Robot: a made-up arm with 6 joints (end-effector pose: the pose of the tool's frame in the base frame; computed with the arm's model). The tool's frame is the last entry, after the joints.
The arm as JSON. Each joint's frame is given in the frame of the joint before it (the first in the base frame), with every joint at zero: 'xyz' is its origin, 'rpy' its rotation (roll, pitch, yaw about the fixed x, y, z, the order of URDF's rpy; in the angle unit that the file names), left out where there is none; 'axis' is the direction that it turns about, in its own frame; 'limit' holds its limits. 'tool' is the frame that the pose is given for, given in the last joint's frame.
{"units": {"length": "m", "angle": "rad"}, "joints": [
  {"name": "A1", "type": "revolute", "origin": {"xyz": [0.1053, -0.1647, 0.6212]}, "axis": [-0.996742, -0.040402, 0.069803], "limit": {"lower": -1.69, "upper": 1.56}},
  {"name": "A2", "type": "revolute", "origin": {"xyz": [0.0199, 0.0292, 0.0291]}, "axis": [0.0, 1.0, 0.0], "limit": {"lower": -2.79, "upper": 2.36}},
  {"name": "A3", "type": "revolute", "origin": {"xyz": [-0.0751, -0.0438, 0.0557]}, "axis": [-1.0, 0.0, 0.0], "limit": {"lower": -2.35, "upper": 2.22}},
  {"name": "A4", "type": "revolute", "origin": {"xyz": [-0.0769, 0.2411, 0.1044]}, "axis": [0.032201, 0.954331, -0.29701], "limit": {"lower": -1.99, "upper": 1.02}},
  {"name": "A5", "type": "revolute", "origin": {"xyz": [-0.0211, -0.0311, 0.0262]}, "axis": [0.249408, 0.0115, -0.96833], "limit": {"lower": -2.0, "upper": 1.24}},
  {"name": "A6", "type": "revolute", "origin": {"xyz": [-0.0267, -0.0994, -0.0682]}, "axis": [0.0, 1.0, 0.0], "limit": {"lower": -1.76, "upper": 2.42}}
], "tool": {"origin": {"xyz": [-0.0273, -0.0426, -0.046], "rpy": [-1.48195, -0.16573, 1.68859]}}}
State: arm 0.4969 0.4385 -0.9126 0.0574 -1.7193 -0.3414
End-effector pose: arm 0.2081 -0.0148 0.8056 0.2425 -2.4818 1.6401
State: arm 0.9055 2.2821 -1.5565 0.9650 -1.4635 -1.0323
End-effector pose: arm 0.3572 -0.1413 0.6078 -1.1734 -0.7782 -0.5580
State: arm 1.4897 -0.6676 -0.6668 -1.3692 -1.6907 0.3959
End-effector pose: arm -0.2033 0.0782 0.6784 0.5818 0.0914 -0.9584
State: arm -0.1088 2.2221 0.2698 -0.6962 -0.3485 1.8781
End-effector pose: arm 0.3338 -0.1098 0.6848 1.7933 1.4289 1.6681
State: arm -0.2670 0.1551 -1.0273 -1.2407 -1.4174 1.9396
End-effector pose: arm 0.0443 -0.3980 0.9336 -0.7622 -0.6983 1.7164
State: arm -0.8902 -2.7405 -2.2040 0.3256 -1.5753 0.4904
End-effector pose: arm 0.1088 -0.1743 0.4731 1.0127 0.4652 -0.2018
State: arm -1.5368 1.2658 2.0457 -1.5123 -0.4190 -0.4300
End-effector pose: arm 0.0330 -0.1832 0.7126 -0.2579 1.9330 -0.0905
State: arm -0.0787 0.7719 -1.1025 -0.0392 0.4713 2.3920
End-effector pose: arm 0.0659 -0.2466 0.9670 2.2610 0.2388 0.3049
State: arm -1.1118 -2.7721 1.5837 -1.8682 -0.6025 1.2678
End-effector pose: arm 0.2324 -0.1013 0.7608 -1.6508 1.5114 -0.1296
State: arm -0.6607 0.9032 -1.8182 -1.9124 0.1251 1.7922
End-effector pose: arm 0.1572 -0.3435 0.6677 0.6274 -1.0250 -0.4650
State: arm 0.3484 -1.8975 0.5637 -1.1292 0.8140 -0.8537
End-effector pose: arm 0.1888 -0.1031 0.5664 0.5018 0.9842 1.0487
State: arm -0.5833 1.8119 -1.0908 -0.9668 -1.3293 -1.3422
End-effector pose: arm 0.4452 -0.2415 0.5358 -0.7225 -2.0998 -0.3129
